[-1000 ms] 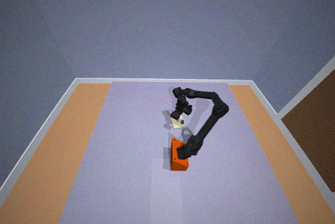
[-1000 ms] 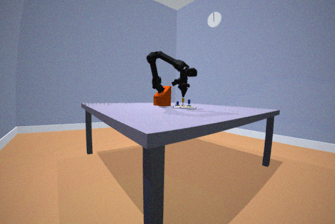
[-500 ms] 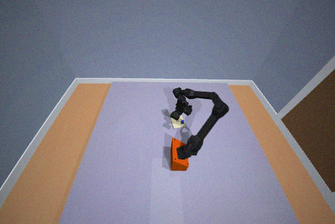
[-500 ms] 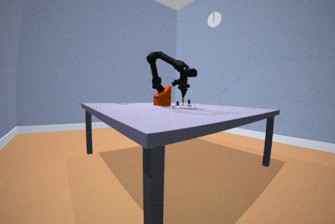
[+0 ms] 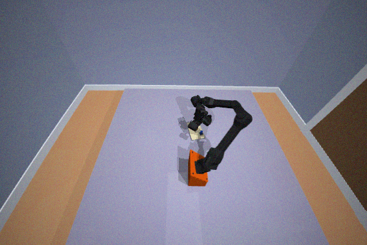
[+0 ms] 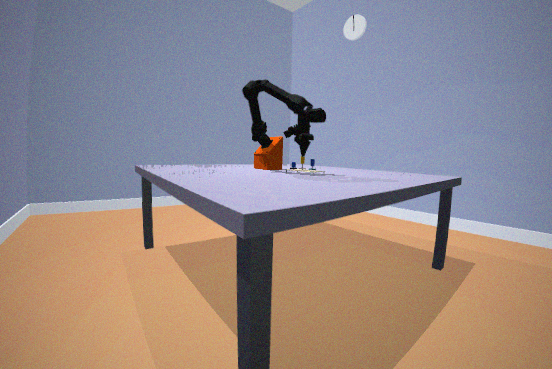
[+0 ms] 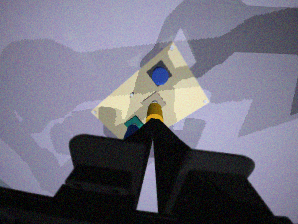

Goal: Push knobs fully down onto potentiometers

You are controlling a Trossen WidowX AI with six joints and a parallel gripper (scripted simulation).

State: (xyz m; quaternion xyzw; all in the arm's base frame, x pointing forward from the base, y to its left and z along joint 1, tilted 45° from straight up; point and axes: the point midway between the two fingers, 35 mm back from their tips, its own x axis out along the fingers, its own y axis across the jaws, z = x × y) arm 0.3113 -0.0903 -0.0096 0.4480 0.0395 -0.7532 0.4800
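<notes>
Now: the blue knob 50 mm ahead of my gripper tip, 20 mm to the left of it and 20 mm below it. Round my gripper tip: yellow knob (20 mm below).
</notes>
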